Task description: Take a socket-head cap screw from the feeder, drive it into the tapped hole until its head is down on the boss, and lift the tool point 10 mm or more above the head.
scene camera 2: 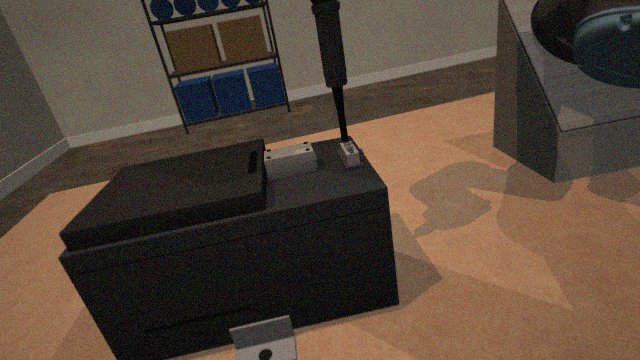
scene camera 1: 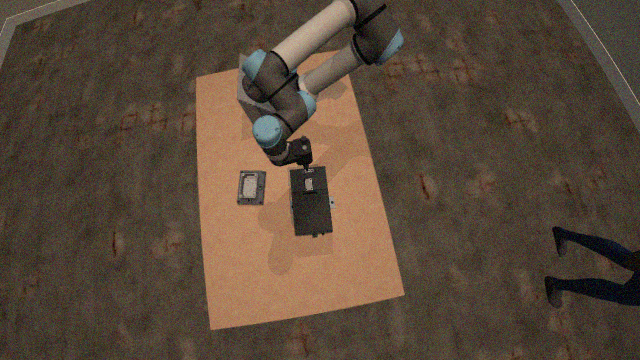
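The black screw feeder stands on the orange mat. A small light pick-up block sits at one end of its top. My screwdriver points down, with its thin bit's tip right at the far edge of this block. Whether the tip touches a screw or holds one is too small to tell. A grey part with a light inner recess lies on the mat to the left of the feeder in scene camera 1. Its boss and tapped hole cannot be made out, and it does not show in scene camera 2.
A light block stands on the feeder between its raised lid and the pick-up block. A metal bracket juts from the feeder's side. The grey robot pedestal stands near. A shelf rack with bins is by the wall. A person's legs show at right.
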